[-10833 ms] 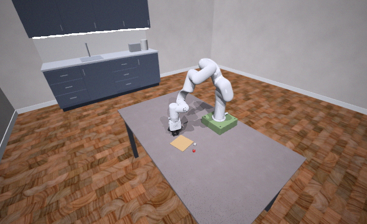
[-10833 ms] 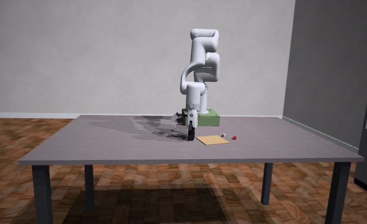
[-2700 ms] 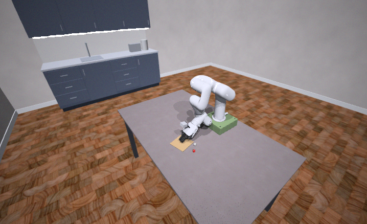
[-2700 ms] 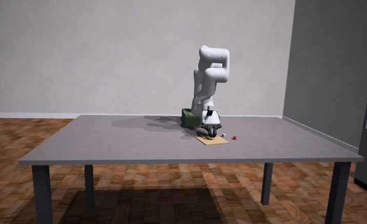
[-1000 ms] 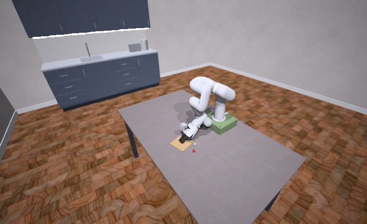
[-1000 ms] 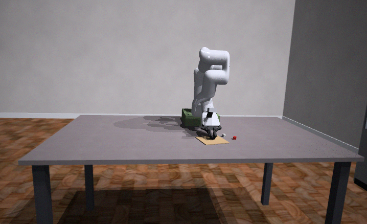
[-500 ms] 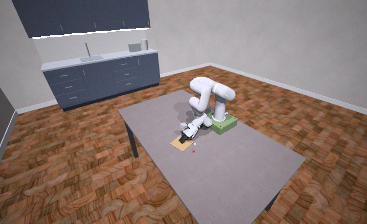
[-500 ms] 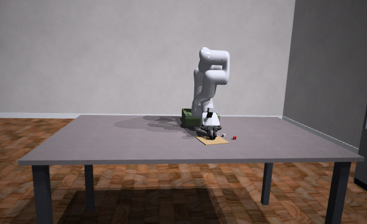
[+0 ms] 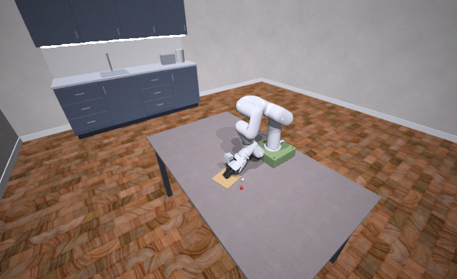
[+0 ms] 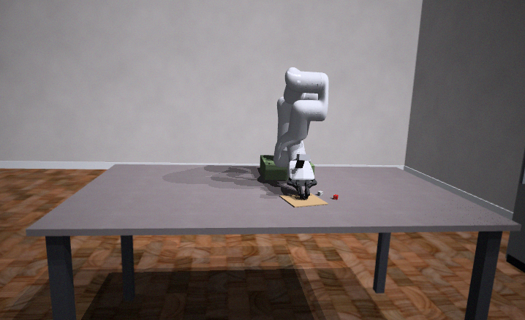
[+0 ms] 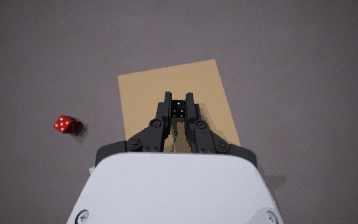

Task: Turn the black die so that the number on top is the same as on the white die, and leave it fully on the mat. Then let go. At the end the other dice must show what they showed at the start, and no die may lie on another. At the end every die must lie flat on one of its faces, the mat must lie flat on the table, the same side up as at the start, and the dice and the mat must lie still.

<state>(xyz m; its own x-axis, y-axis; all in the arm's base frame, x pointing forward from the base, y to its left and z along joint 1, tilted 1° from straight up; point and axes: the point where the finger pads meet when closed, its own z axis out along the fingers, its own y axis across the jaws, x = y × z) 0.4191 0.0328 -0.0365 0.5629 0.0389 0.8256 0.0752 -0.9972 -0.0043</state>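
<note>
The black die lies 1 cm below my hand and 1 cm ahead of it. Also, from my hand: white die 8 cm to the left, 7 cm behind, 2 cm below; red die 13 cm to the left, 2 cm below, 2 cm behind; tan mat 3 cm below.
</note>
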